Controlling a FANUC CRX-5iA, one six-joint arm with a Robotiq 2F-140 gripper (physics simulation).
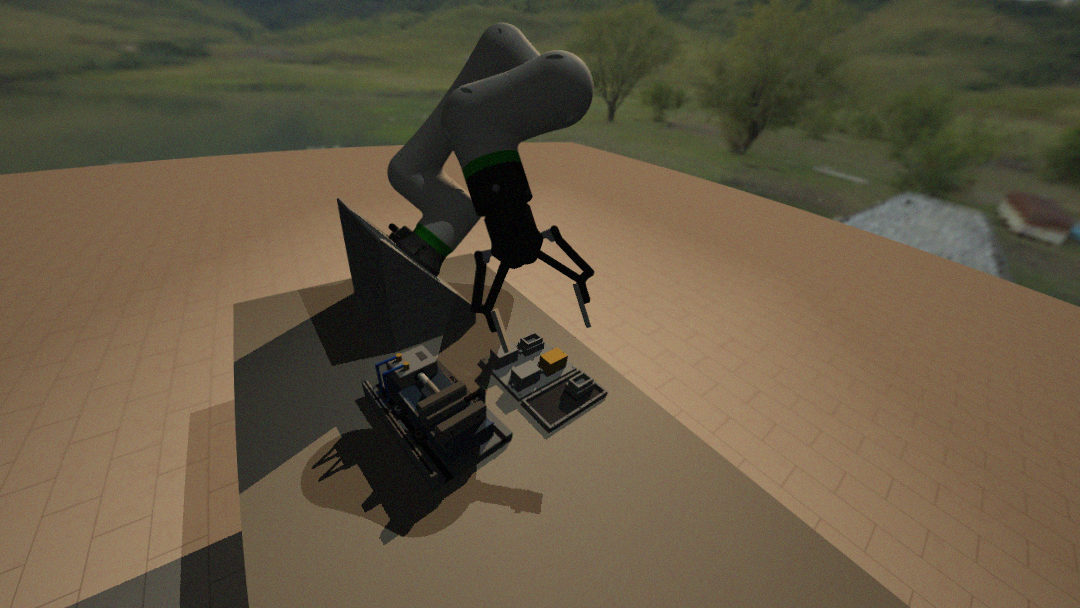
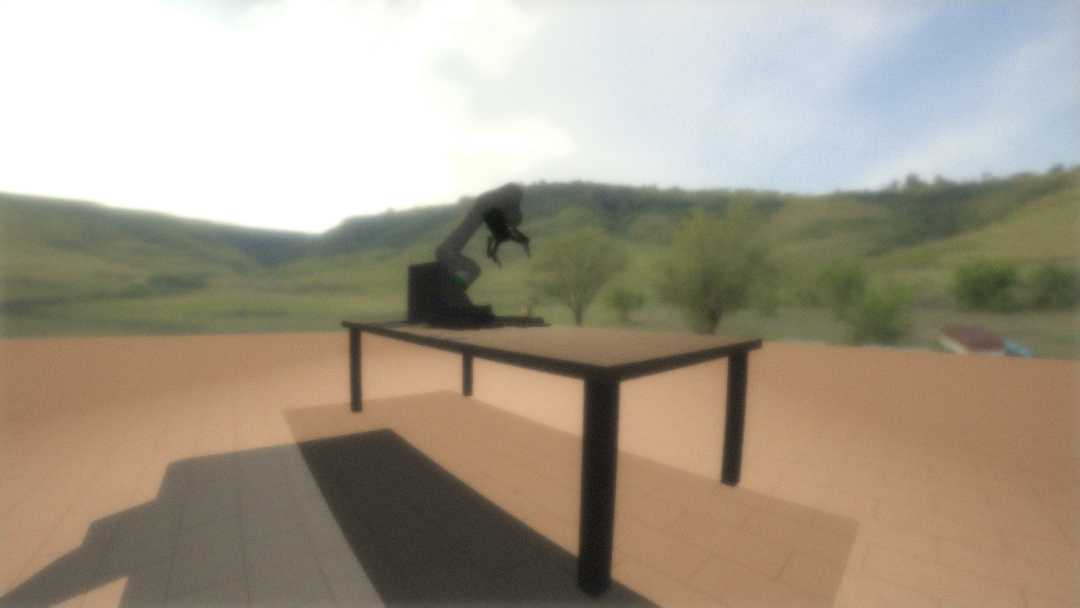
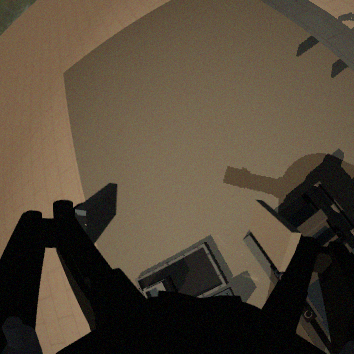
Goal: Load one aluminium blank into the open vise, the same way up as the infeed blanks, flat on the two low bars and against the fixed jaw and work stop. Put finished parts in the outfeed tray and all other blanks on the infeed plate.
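Places are measured from the arm's base along level axes (x up, y left, z back), in metres.
Pixels of known places: gripper, fingertip midpoint: point(image 1: 547, 338) point(image 2: 515, 262) point(image 3: 185, 207); arm's base, link origin: point(image 1: 416, 260).
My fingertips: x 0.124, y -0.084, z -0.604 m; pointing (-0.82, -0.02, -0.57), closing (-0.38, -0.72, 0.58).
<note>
For each thing: its top centre in the pictures, then the offset to it from my fingertips. "*": a spot on its surface instead. Level surfaces: height alone.
- infeed plate, top centre: point(image 1: 528, 363) dz +0.190, dx -0.278, dy +0.165 m
- orange-yellow block, top centre: point(image 1: 554, 355) point(image 2: 522, 316) dz +0.143, dx -0.242, dy +0.207 m
- grey part with a hollow top, top centre: point(image 1: 531, 337) dz +0.233, dx -0.243, dy +0.213 m
- hollow-topped grey part, top centre: point(image 3: 154, 293) point(image 1: 581, 379) point(image 2: 536, 317) dz +0.044, dx -0.245, dy +0.198 m
- vise, top centre: point(image 3: 339, 279) point(image 1: 431, 384) point(image 2: 466, 304) dz +0.195, dx -0.187, dy -0.111 m
- dark rimmed base, surface spot: point(image 1: 498, 444) * dz +0.045, dx -0.273, dy -0.056 m
- table, surface height: dx -0.286 m
My gripper point(image 1: 545, 336) point(image 2: 513, 260) point(image 3: 185, 207) is open and empty, high above the infeed plate point(image 1: 538, 382). On this plate stand two grey blocks, one in front point(image 1: 525, 375) and one at the left point(image 1: 504, 357), partly behind a fingertip. An orange-yellow block point(image 1: 553, 360) and a grey part with a hollow top point(image 1: 531, 342) stand there too. The outfeed tray point(image 1: 578, 412) point(image 3: 217, 265) holds another hollow-topped grey part point(image 1: 580, 384) point(image 3: 159, 288) in one corner. The vise point(image 1: 462, 424) stands left of the plate; its jaw gap is dark, and the bars and stop cannot be made out.
A dark slanted panel point(image 1: 393, 287) stands by the arm's base, behind the vise. Blue hoses point(image 1: 383, 367) rise at the vise's back end. The vise sits in a dark rimmed base point(image 1: 498, 444). The table point(image 1: 642, 513) point(image 2: 597, 351) extends in front.
</note>
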